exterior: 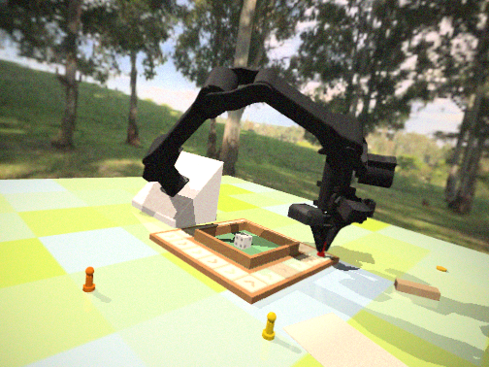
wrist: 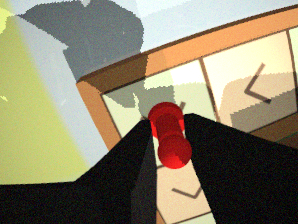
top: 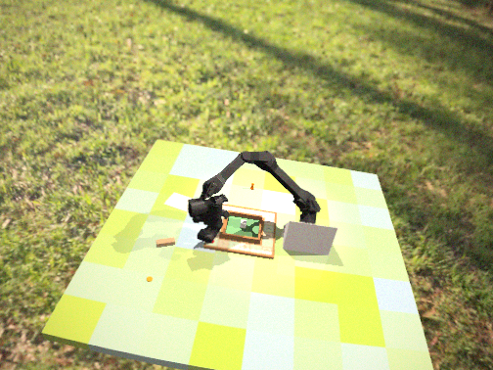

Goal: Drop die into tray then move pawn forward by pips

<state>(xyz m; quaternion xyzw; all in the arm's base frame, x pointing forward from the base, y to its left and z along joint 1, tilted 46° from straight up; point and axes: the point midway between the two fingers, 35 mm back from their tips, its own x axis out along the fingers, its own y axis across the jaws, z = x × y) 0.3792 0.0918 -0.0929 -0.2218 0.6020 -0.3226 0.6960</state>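
Now: gripper tip 11 cm past the white die and 13 cm to the left of it. Also, from my gripper tip: yellow pawn (10 cm ahead, 29 cm to the right, 1 cm below); wooden block (18 cm ahead, 5 cm to the left, 1 cm below); red pawn (1 cm above).
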